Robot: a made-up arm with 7 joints. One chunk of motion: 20 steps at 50 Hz.
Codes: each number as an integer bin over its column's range. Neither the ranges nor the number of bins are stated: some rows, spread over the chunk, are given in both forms.
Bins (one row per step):
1: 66 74 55 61 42 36
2: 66 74 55 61 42 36
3: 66 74 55 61 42 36
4: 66 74 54 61 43 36
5: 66 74 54 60 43 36
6: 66 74 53 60 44 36
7: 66 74 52 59 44 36
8: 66 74 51 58 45 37
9: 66 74 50 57 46 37
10: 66 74 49 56 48 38
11: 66 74 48 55 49 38
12: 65 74 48 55 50 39
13: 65 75 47 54 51 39
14: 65 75 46 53 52 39
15: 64 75 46 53 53 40
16: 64 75 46 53 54 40
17: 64 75 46 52 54 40
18: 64 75 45 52 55 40
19: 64 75 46 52 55 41
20: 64 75 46 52 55 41
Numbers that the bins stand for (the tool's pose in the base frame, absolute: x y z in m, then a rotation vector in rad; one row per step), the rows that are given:
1: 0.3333 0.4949 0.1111 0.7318 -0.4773 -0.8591
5: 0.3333 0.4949 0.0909 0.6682 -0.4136 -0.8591
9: 0.3333 0.4949 0.0101 0.4773 -0.2227 -0.7955
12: 0.3131 0.4949 -0.0303 0.3500 0.0318 -0.6682
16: 0.2929 0.5152 -0.0707 0.2227 0.2864 -0.6045
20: 0.2929 0.5152 -0.0707 0.1591 0.3500 -0.5409
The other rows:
2: 0.3333 0.4949 0.1111 0.7318 -0.4773 -0.8591
3: 0.3333 0.4949 0.1111 0.7318 -0.4773 -0.8591
4: 0.3333 0.4949 0.0909 0.7318 -0.4136 -0.8591
6: 0.3333 0.4949 0.0707 0.6682 -0.3500 -0.8591
7: 0.3333 0.4949 0.0505 0.6045 -0.3500 -0.8591
8: 0.3333 0.4949 0.0303 0.5409 -0.2864 -0.7955
10: 0.3333 0.4949 -0.0101 0.4136 -0.0955 -0.7318
11: 0.3333 0.4949 -0.0303 0.3500 -0.0318 -0.7318
13: 0.3131 0.5152 -0.0505 0.2864 0.0955 -0.6682
14: 0.3131 0.5152 -0.0707 0.2227 0.1591 -0.6682
15: 0.2929 0.5152 -0.0707 0.2227 0.2227 -0.6045
17: 0.2929 0.5152 -0.0707 0.1591 0.2864 -0.6045
18: 0.2929 0.5152 -0.0909 0.1591 0.3500 -0.6045
19: 0.2929 0.5152 -0.0707 0.1591 0.3500 -0.5409

